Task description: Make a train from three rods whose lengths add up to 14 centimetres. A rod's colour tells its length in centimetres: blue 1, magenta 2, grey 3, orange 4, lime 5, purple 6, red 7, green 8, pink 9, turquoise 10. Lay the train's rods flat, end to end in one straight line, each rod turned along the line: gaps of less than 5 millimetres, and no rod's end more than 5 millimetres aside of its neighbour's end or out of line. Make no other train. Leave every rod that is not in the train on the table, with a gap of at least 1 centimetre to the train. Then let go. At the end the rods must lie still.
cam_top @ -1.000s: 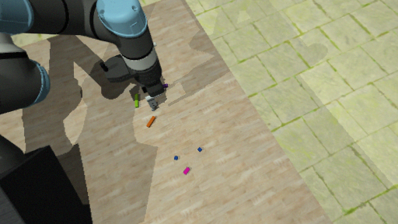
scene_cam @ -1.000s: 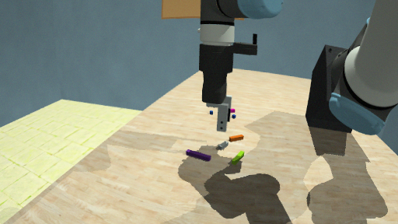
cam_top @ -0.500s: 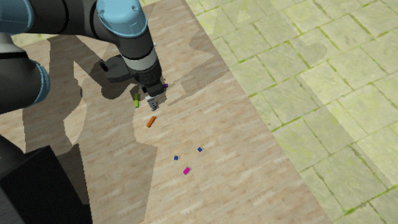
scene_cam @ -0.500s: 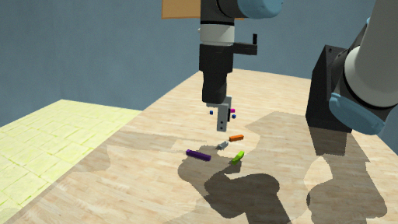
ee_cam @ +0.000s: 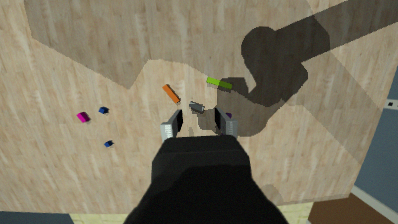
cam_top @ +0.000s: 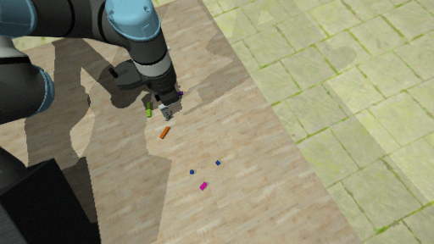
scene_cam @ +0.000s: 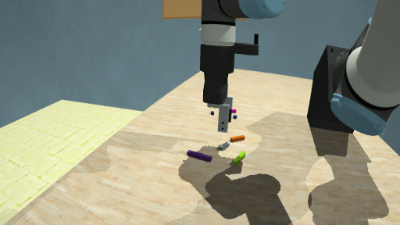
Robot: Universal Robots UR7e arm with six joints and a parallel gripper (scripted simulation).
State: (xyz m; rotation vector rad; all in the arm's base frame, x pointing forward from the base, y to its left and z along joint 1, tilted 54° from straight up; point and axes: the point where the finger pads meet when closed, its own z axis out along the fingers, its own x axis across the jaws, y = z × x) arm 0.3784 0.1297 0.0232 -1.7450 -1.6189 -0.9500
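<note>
My gripper is now 70 mm above the grey rod. From my hand the other things lie so: orange rod: 30 mm behind, 50 mm to the right, 70 mm below; then lime rod: 50 mm behind, 40 mm to the left, 70 mm below; then purple rod: 50 mm ahead, 60 mm to the left, 70 mm below.
</note>
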